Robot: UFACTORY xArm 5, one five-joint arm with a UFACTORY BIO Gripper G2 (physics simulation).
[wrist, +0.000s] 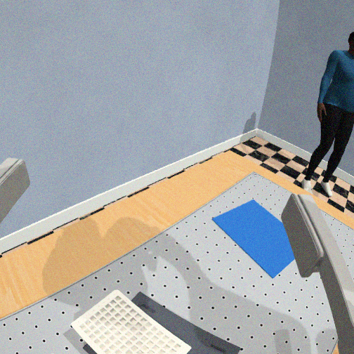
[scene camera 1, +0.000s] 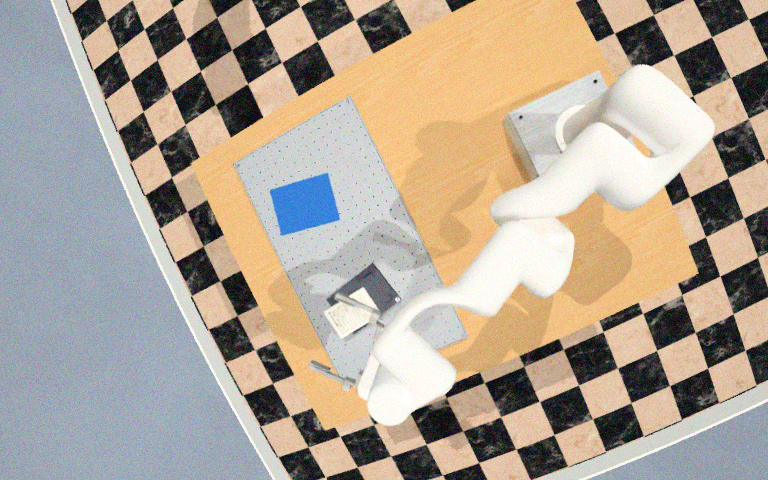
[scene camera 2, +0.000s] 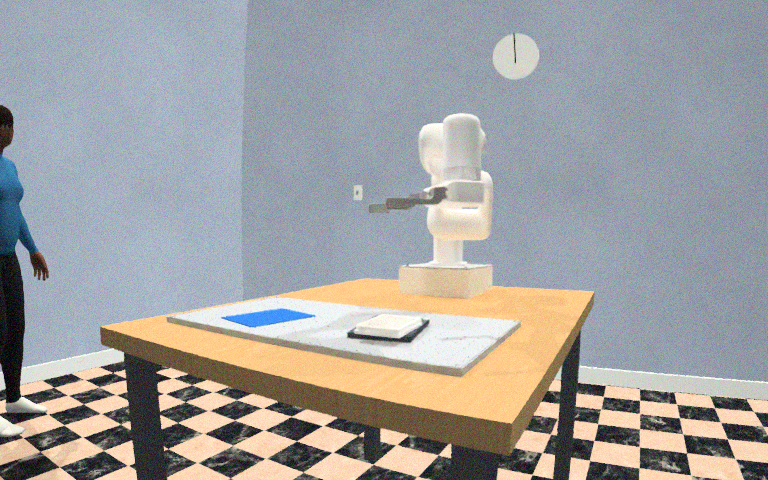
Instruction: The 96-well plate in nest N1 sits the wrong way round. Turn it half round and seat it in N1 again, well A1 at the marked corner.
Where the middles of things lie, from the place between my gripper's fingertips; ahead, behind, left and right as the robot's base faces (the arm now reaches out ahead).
Labels:
I see the cream 96-well plate (scene camera 1: 345, 319) 22 cm below my hand, 3 cm to the left of it and 1 cm ahead of it. Also, from my hand: flat blue rectangle (scene camera 1: 308, 203) (28 cm to the right, 24 cm below, 2 cm behind); dark nest N1 (scene camera 1: 378, 288) (24 cm below, 4 cm behind, 1 cm to the left).

